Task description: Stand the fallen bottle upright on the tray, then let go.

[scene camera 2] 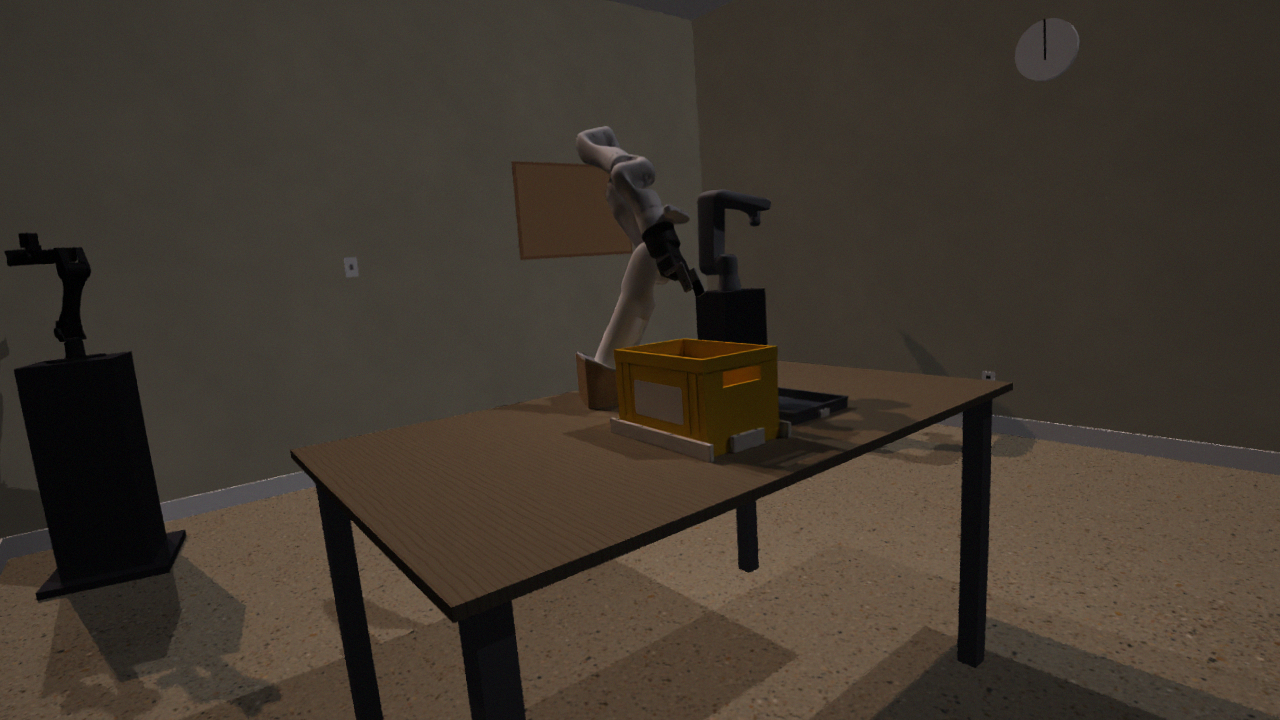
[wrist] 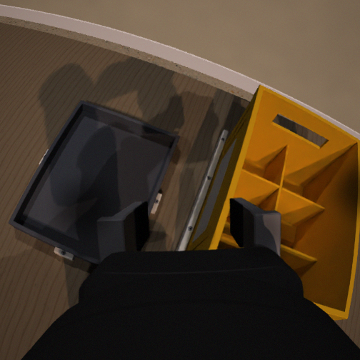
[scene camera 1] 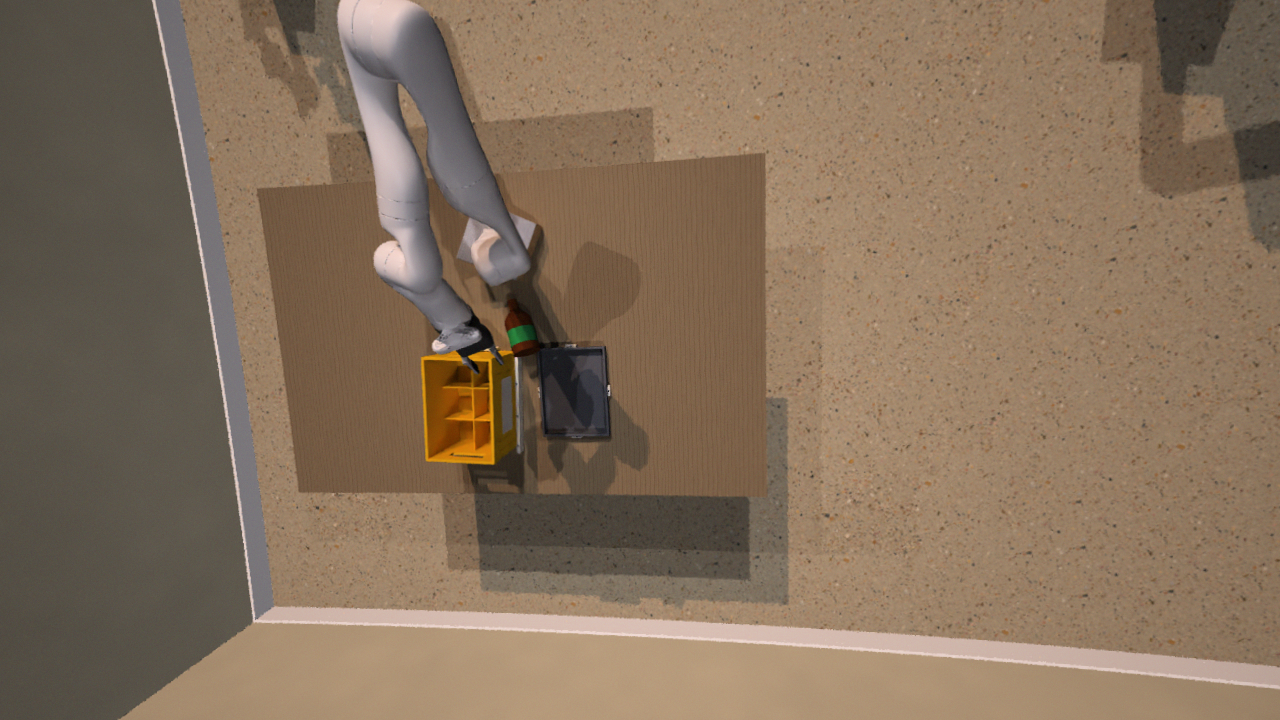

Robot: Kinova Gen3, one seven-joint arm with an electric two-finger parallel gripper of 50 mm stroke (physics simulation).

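Pixels of known places: gripper, fingertip midpoint: (scene camera 2: 695, 292) (scene camera 1: 489, 365); arm's base at its link origin: (scene camera 2: 611, 366).
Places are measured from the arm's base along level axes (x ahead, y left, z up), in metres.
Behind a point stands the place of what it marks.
The brown bottle (scene camera 1: 520, 328) {x 0.198, y 0.085, z -0.013 m} with a green band lies on its side on the table in scene camera 1, its neck pointing toward the arm's base and its bottom near a corner of the tray. It does not show in the wrist view or scene camera 2. The dark, shallow tray (scene camera 1: 590, 368) {x 0.287, y 0.273, z -0.084 m} (scene camera 2: 799, 405) {x 0.390, y 0.279, z -0.085 m} (wrist: 125, 165) lies flat, with no bottle on it. My gripper (scene camera 1: 487, 364) {x 0.269, y 0.095, z 0.184 m} (scene camera 2: 693, 288) {x 0.269, y 0.095, z 0.184 m} (wrist: 188, 217) is open and empty. It is high above the table, tilted, near the crate's end on the base side and to the left of the bottle in scene camera 1.
A tall yellow crate (scene camera 1: 434, 407) {x 0.436, y -0.102, z 0.046 m} (scene camera 2: 751, 402) {x 0.554, y 0.021, z -0.010 m} (wrist: 265, 145) with inner dividers stands beside the tray, across a narrow gap. A pale metal strip (scene camera 1: 519, 411) {x 0.440, y 0.090, z -0.063 m} (scene camera 2: 662, 438) {x 0.460, y -0.117, z -0.071 m} (wrist: 209, 177) runs along the crate's side. The arm's base is behind the bottle.
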